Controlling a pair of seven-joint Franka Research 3 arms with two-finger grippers.
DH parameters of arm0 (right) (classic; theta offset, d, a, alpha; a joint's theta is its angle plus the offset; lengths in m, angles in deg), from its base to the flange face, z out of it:
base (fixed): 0 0 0 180
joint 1: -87.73 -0.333 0 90
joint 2: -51.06 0 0 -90
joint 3: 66.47 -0.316 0.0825 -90
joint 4: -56.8 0 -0.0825 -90
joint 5: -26.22 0.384 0 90
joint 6: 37.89 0 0.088 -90
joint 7: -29.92 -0.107 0 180
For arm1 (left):
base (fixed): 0 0 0 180
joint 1: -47.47 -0.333 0 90
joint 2: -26.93 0 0 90
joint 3: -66.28 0.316 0.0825 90
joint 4: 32.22 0 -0.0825 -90
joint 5: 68.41 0.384 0 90
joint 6: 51.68 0 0.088 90
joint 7: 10.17 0.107 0 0
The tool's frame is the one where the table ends.
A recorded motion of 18 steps. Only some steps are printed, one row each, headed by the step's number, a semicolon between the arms.
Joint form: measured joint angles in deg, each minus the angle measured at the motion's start. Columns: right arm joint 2, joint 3, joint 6, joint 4, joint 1, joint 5, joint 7; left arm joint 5, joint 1, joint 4, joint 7, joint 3, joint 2, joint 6.
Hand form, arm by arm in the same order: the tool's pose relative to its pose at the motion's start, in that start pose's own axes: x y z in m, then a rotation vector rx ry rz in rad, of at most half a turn. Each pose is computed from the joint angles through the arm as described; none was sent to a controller.
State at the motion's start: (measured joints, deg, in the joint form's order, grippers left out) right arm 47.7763 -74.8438 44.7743 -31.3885 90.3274 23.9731 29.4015; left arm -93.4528 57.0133 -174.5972 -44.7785 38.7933 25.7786 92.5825
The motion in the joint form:
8: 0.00 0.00 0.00 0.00 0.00 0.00 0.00; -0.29 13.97 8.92 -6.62 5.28 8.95 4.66
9: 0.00 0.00 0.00 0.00 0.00 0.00 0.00; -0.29 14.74 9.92 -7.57 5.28 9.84 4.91
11: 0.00 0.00 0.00 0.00 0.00 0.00 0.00; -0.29 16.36 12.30 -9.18 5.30 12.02 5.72
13: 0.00 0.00 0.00 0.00 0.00 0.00 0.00; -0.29 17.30 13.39 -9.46 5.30 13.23 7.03
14: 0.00 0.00 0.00 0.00 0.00 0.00 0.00; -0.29 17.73 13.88 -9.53 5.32 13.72 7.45
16: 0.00 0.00 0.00 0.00 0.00 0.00 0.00; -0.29 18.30 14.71 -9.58 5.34 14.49 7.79
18: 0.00 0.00 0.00 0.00 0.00 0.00 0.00; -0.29 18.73 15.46 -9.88 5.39 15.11 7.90
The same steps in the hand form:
8: 0.0000 0.0000 0.0000 0.0000 0.0000 0.0000; -0.0303 0.0824 0.0255 -0.0725 -0.0195 0.0169
9: 0.0000 0.0000 0.0000 0.0000 0.0000 0.0000; -0.0335 0.0904 0.0279 -0.0788 -0.0239 0.0119
11: 0.0000 0.0000 0.0000 0.0000 0.0000 0.0000; -0.0394 0.1081 0.0336 -0.0959 -0.0313 0.0066
13: 0.0000 0.0000 0.0000 0.0000 0.0000 0.0000; -0.0426 0.1175 0.0372 -0.1122 -0.0264 0.0133
14: 0.0000 0.0000 0.0000 0.0000 0.0000 0.0000; -0.0443 0.1215 0.0386 -0.1182 -0.0255 0.0174
16: 0.0000 0.0000 0.0000 0.0000 0.0000 0.0000; -0.0465 0.1275 0.0407 -0.1248 -0.0273 0.0238
18: 0.0000 0.0000 0.0000 0.0000 0.0000 0.0000; -0.0479 0.1324 0.0422 -0.1294 -0.0301 0.0236

